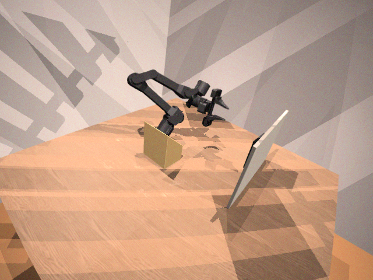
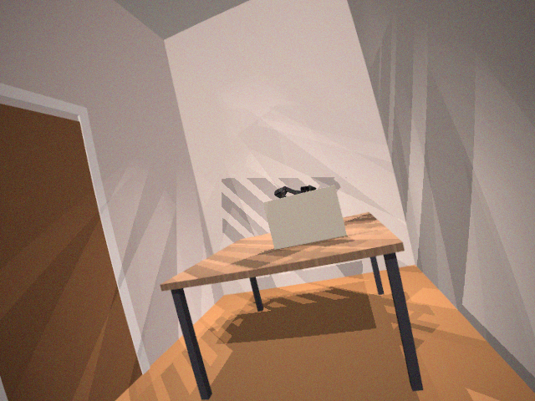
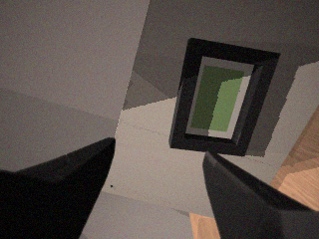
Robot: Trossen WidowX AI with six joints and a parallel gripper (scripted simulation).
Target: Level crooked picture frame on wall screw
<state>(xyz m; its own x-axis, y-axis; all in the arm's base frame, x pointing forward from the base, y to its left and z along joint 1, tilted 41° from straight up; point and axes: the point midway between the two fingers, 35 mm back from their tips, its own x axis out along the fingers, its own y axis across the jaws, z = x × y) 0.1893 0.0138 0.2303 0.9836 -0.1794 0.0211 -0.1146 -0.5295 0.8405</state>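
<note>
My gripper tip is now 190 mm short of the picture frame, 90 mm above it and 30 mm to the left of it. The rest, counted from my gripper tip: grey wall panel (210 mm ahead, 110 mm below, 30 mm to the right).
</note>
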